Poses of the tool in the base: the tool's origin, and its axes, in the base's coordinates. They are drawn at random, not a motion.
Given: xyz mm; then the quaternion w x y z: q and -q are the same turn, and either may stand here.
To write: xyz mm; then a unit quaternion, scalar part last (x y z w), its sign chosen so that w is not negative. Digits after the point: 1 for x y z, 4 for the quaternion.
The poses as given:
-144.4 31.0 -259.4 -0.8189 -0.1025 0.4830 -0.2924
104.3 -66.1 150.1 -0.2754 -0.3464 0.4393 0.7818
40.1 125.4 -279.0 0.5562 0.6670 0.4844 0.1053
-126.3 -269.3 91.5 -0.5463 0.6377 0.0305 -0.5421
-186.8 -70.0 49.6 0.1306 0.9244 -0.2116 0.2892
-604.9 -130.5 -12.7 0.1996 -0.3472 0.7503 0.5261
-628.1 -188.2 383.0 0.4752 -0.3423 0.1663 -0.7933
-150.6 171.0 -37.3 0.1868 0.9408 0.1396 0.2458
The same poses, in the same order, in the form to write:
-144.4 31.0 -259.4 0.1025 -0.4830 0.2924 0.8189
104.3 -66.1 150.1 0.3464 -0.4393 -0.7818 0.2754
40.1 125.4 -279.0 0.6670 0.4844 0.1053 0.5562
-126.3 -269.3 91.5 -0.6377 -0.0305 0.5421 0.5463
-186.8 -70.0 49.6 0.9244 -0.2116 0.2892 0.1306
-604.9 -130.5 -12.7 -0.3472 0.7503 0.5261 0.1996
-628.1 -188.2 383.0 -0.3423 0.1663 -0.7933 0.4752
-150.6 171.0 -37.3 0.9408 0.1396 0.2458 0.1868

